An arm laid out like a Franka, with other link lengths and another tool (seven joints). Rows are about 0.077 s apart.
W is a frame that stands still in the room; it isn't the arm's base.
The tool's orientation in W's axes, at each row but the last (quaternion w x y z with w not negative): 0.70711, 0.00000, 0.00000, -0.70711; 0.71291, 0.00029, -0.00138, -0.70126; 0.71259, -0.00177, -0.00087, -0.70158; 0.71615, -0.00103, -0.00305, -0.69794; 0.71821, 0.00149, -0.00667, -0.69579; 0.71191, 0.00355, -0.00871, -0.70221; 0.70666, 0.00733, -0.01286, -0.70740; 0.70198, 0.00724, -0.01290, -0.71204; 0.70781, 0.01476, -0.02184, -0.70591; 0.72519, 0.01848, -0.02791, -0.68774; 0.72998, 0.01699, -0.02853, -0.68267; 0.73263, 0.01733, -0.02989, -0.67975
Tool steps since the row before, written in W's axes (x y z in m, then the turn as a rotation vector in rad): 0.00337, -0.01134, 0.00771, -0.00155, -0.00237, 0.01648; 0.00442, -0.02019, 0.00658, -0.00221, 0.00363, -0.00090; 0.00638, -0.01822, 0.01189, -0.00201, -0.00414, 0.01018; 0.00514, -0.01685, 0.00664, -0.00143, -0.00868, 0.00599; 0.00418, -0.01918, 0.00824, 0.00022, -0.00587, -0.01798; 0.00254, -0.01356, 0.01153, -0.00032, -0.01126, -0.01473; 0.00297, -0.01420, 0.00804, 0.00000, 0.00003, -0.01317; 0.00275, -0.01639, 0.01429, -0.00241, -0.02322, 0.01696; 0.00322, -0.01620, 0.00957, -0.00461, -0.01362, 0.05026; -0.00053, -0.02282, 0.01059, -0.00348, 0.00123, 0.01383; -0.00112, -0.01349, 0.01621, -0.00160, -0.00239, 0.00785; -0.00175, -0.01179, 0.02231, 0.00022, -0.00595, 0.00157
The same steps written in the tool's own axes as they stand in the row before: 0.01134, 0.00337, 0.00771, 0.00237, -0.00155, 0.01648; 0.02027, 0.00410, 0.00654, -0.00367, -0.00215, -0.00089; 0.01836, 0.00608, 0.01183, 0.00415, -0.00209, 0.01016; 0.01702, 0.00472, 0.00653, 0.00867, -0.00164, 0.00594; 0.01936, 0.00366, 0.00805, 0.00574, -0.00017, -0.01802; 0.01368, 0.00255, 0.01139, 0.01115, -0.00073, -0.01480; 0.01426, 0.00321, 0.00784, -0.00013, -0.00038, -0.01316; 0.01646, 0.00339, 0.01407, 0.02338, -0.00160, 0.01683; 0.01630, 0.00366, 0.00923, 0.01411, -0.00204, 0.05029; 0.02292, -0.00106, 0.01034, -0.00120, -0.00250, 0.01404; 0.01368, -0.00099, 0.01606, 0.00242, -0.00125, 0.00790; 0.01208, -0.00116, 0.02219, 0.00598, -0.00013, 0.00146
